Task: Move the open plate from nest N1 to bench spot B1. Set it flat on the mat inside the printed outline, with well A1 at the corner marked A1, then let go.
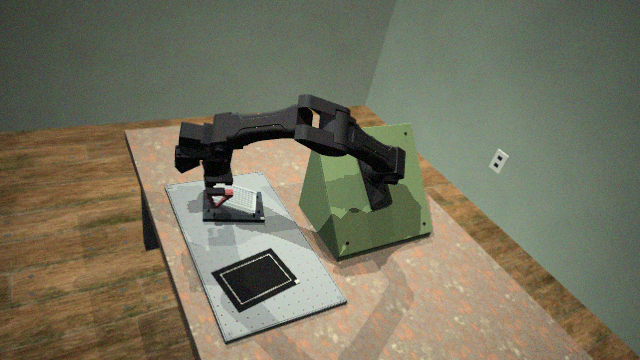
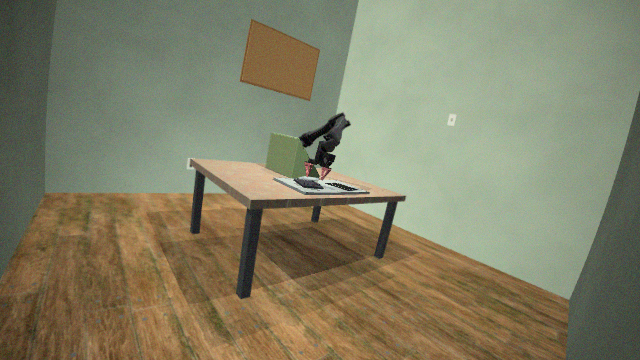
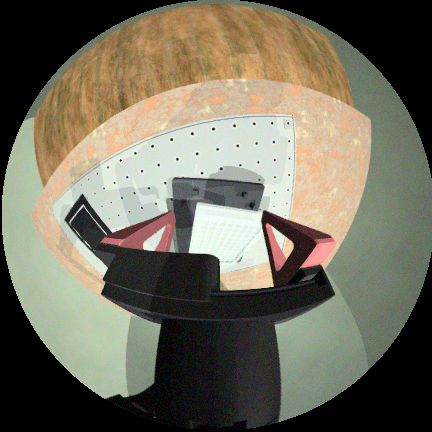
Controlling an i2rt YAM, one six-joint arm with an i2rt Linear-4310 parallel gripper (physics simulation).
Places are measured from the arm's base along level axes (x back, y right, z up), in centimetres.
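Pixels of known places: gripper, fingertip midpoint: [image 1: 213, 194] [image 2: 314, 178] [image 3: 217, 214]; arm's base, origin of the base link: [image 1: 371, 173] [image 2: 294, 150].
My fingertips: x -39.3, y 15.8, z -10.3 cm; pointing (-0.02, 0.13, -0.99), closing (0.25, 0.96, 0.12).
For each thing: its top centre in the pictures, then the offset to it from my fingertips. "spot": a spot on its surface instead. Level surfaces: height alone.
- white open plate, middle of its top: [image 3: 223, 255] [image 1: 234, 190] dx +5.7, dy -0.8, dz +0.8 cm
- dark nest, middle of its top: [image 3: 215, 236] [image 1: 233, 201] [image 2: 308, 180] dx +5.5, dy -1.4, dz -2.7 cm
- black mat, its level: dz -4.7 cm
- printed white outline, surface spot: [image 1: 245, 264] spot: dx +0.1, dy -21.7, dz -4.8 cm
- small white mark, middle of its top: [image 1: 297, 281] dx +9.3, dy -31.1, dz -4.7 cm
- light perforated board, surface spot: [image 1: 320, 295] spot: dx +12.5, dy -36.8, dz -4.9 cm
- table, its level: dz -6.2 cm
The white open plate [image 1: 241, 199] [image 3: 225, 230] lies askew over the dark nest [image 1: 234, 218] [image 2: 308, 184] [image 3: 217, 190]. It looks turned and tilted relative to the nest; its seating underneath is hidden. My gripper [image 1: 217, 202] [image 2: 315, 177] [image 3: 217, 214] is open above the nest, with its red fingers spread to either side of the plate; whether they touch it I cannot tell. The black mat [image 1: 256, 279] [image 2: 341, 186] [image 3: 90, 225] has a printed white outline [image 1: 245, 264]. A small white mark [image 1: 297, 281] is at its right corner; its lettering is too small to read.
The nest and mat are on a light perforated board [image 1: 320, 295] on the table [image 1: 450, 300] [image 2: 235, 177]. A green wedge-shaped stand [image 1: 385, 225] [image 2: 282, 155] carries the arm's base beside the board. The arm [image 1: 265, 125] [image 2: 327, 137] reaches over the table from it.
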